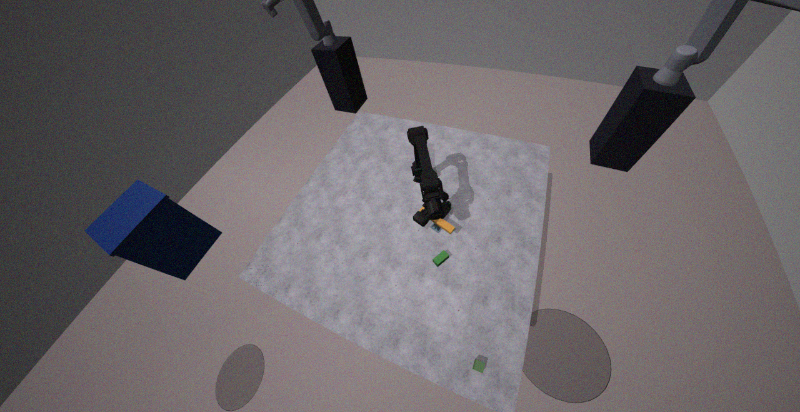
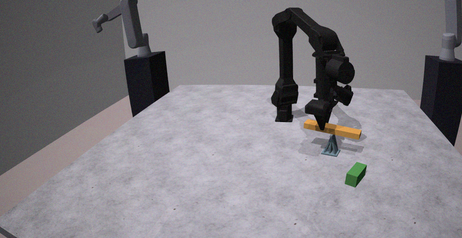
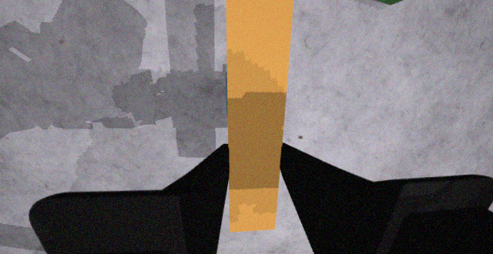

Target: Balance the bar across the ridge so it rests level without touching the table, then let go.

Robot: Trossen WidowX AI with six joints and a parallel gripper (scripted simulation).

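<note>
The orange bar is 3 cm to the left of my gripper tip and 1 cm ahead of it. From my gripper tip the other things lie so: green block 16 cm ahead, 10 cm to the left, 6 cm below.
</note>
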